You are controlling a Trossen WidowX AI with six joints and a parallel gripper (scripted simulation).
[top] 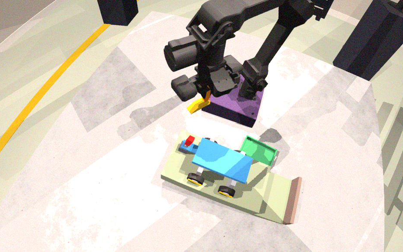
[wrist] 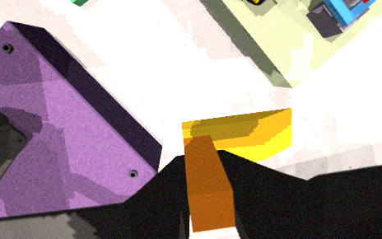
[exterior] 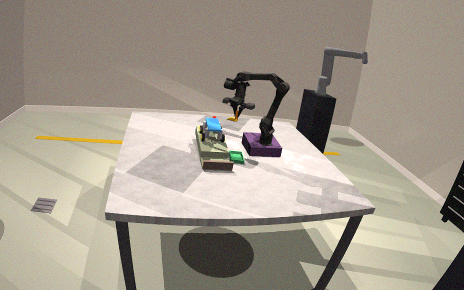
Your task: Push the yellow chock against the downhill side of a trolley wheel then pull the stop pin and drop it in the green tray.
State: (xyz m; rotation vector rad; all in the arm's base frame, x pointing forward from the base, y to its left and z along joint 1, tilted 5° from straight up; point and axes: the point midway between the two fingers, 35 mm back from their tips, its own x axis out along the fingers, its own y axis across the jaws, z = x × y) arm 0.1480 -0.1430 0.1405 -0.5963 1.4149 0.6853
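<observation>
My gripper tip is 20 mm short of the yellow chock, 10 mm to the left of it and 10 mm above it. Also, from my gripper tip: blue trolley (170 mm ahead, 70 mm to the left, 60 mm below); then red-headed stop pin (130 mm ahead, 40 mm below, 20 mm to the right); then pale green ramp (170 mm ahead, 130 mm below, 80 mm to the left).
</observation>
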